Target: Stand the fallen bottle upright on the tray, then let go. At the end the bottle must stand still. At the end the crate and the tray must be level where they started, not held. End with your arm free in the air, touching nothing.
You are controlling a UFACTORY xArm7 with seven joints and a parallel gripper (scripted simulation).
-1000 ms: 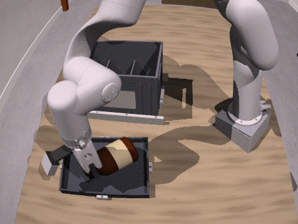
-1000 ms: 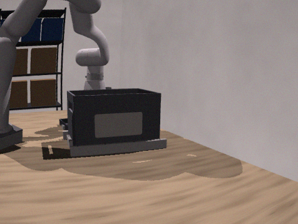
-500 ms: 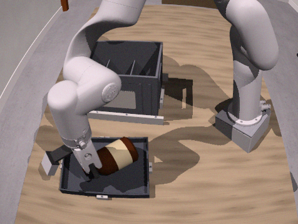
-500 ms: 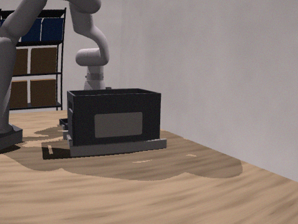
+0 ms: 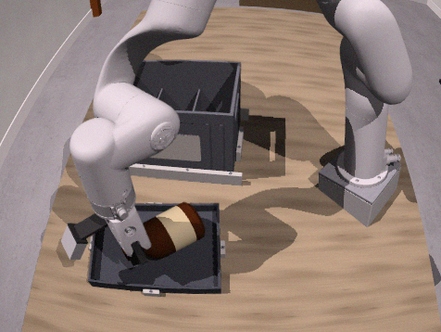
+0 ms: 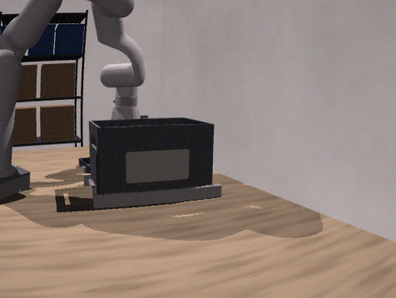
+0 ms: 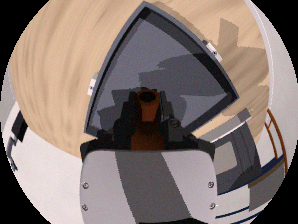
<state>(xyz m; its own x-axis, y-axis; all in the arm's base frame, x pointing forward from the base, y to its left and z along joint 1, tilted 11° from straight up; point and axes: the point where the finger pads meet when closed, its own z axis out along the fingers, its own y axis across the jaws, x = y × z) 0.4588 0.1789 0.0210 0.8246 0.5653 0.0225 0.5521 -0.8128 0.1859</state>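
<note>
Now: hand 3 cm to the left of the tray, 3 cm past it and 3 cm above it. Round my hand: dark crate: 31 cm to the right, 6 cm behind, 4 cm above; brown bottle: 5 cm behind, 3 cm to the right.
</note>
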